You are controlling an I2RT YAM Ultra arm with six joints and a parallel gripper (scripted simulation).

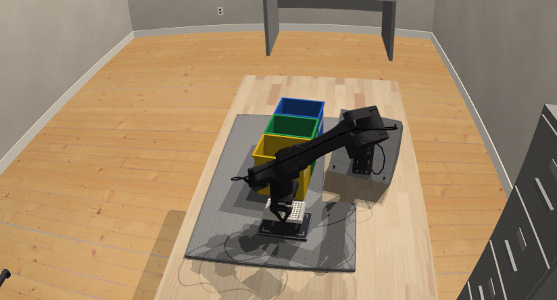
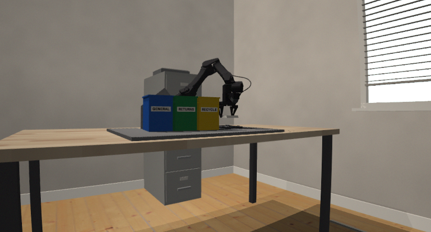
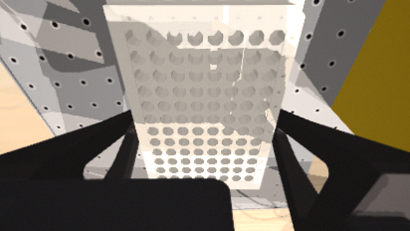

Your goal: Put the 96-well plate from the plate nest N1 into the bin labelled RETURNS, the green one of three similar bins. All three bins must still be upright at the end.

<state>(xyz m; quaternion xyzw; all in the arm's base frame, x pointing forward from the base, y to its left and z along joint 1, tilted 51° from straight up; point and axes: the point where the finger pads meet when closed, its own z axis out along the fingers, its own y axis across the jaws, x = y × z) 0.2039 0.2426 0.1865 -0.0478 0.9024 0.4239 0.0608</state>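
The dark plate nest lies 7 cm below my hand. The rest, counted from my hand: white 96-well plate right at my hand; green returns bin 8 cm ahead, 32 cm to the right, 2 cm above; yellow recycle bin 7 cm ahead, 18 cm to the right, 2 cm above.
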